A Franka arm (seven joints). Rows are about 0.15 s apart.
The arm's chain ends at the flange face. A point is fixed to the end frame.
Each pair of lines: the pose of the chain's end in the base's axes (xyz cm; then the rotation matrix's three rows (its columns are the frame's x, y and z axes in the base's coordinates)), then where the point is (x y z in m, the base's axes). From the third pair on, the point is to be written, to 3 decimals.
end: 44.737 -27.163 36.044; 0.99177 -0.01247 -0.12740; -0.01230 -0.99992 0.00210; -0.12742 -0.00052 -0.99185
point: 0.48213 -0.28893 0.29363
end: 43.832 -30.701 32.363; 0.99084 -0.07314 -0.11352; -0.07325 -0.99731 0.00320; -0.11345 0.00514 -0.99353
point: 0.47287 -0.32683 0.25742
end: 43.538 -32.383 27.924; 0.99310 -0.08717 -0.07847; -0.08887 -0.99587 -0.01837; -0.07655 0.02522 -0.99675
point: 0.472 -0.346 0.215
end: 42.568 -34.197 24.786; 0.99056 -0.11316 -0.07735; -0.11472 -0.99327 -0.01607; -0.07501 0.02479 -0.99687
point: 0.462 -0.365 0.183
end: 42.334 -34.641 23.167; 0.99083 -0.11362 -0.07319; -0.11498 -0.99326 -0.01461; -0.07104 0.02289 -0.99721
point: 0.460 -0.369 0.167
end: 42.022 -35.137 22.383; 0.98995 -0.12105 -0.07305; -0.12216 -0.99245 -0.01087; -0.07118 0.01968 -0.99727
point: 0.456 -0.374 0.159
